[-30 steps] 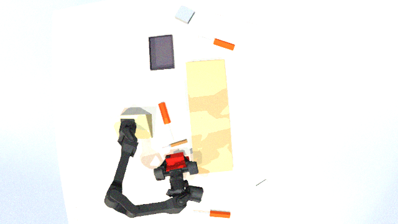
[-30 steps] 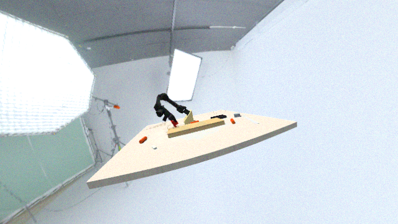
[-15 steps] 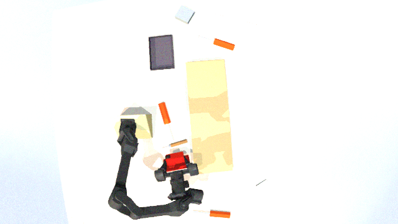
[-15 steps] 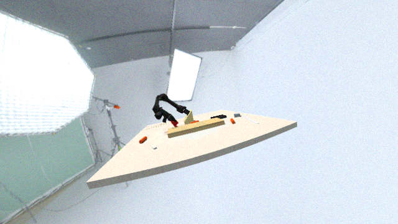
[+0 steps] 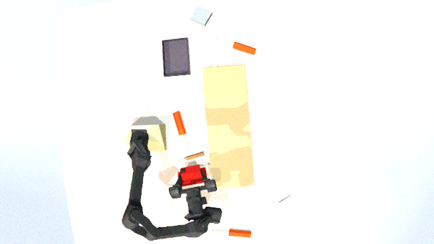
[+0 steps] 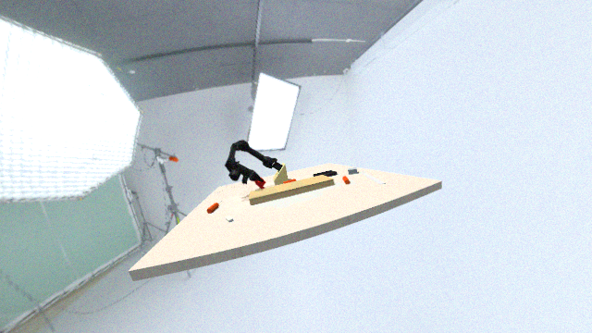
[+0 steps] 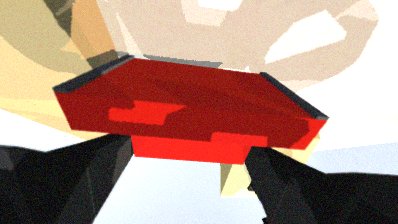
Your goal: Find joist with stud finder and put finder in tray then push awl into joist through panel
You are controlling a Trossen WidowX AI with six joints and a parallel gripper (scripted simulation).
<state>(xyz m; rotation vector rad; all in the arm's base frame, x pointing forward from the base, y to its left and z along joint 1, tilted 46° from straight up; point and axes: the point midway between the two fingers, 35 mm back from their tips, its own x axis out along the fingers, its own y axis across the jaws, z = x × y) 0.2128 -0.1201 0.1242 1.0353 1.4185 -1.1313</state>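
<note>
Right now my gripper tip is 2 cm past the awl, 5 cm to the right of it and 7 cm above it. From my gripper tip the other things lie so: red stud finder: 1 cm behind; then dark grey tray: 8 cm behind, 49 cm to the left, 7 cm below; then pale grey block: 2 cm ahead, 68 cm to the left, 6 cm below.
</note>
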